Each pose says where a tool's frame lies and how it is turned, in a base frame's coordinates. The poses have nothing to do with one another.
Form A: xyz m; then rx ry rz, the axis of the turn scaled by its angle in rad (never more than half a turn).
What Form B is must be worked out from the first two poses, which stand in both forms.
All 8 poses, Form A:
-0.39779 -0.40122 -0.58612 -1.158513 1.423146 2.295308
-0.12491 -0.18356 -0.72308 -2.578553 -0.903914 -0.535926
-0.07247 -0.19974 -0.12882 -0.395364 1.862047 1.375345
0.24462 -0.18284 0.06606 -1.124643 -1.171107 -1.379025
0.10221 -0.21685 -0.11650 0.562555 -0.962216 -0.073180
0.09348 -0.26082 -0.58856 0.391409 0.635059 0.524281
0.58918 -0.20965 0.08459 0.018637 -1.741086 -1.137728
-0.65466 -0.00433 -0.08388 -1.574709 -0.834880 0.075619
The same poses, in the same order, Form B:
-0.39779 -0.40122 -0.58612 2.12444 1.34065 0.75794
-0.12491 -0.18356 -0.72308 1.09045 2.61625 -2.72547
-0.07247 -0.19974 -0.12882 1.15925 1.68905 0.74081
0.24462 -0.18284 0.06606 1.51320 1.45983 3.04352
0.10221 -0.21685 -0.11650 -2.65345 1.11431 2.57163
0.09348 -0.26082 -0.58856 -0.27753 0.73698 0.82716
0.58918 -0.20965 0.08459 2.40218 1.61319 2.38077
-0.65466 -0.00433 -0.08388 2.11079 1.78172 -2.00580

